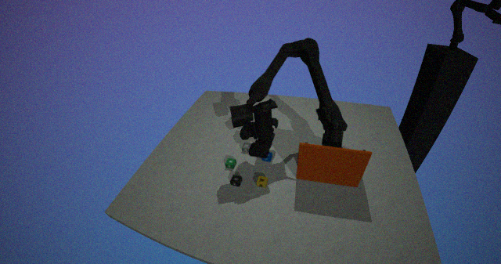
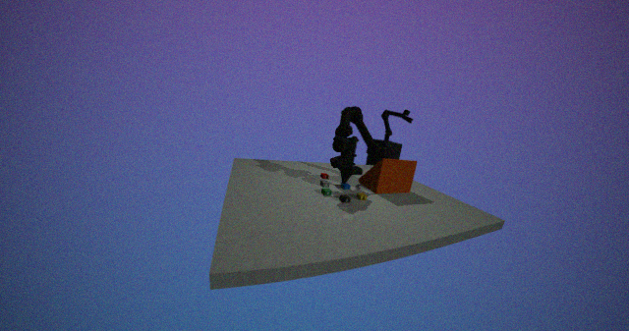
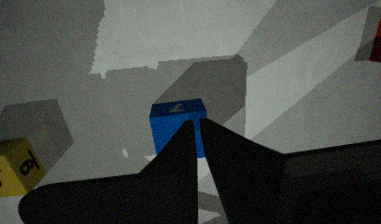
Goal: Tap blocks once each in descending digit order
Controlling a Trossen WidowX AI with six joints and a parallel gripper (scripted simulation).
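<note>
Now: the blue block 1 cm to the left of my gripper tip, 1 cm below it and 1 cm behind it. Round my gripper tip: grey block: 8 cm ahead, 3 cm to the right, 1 cm below; then yellow block: 13 cm to the left, 1 cm below, 1 cm behind; then green block: 12 cm ahead, 7 cm to the left, 1 cm below.
</note>
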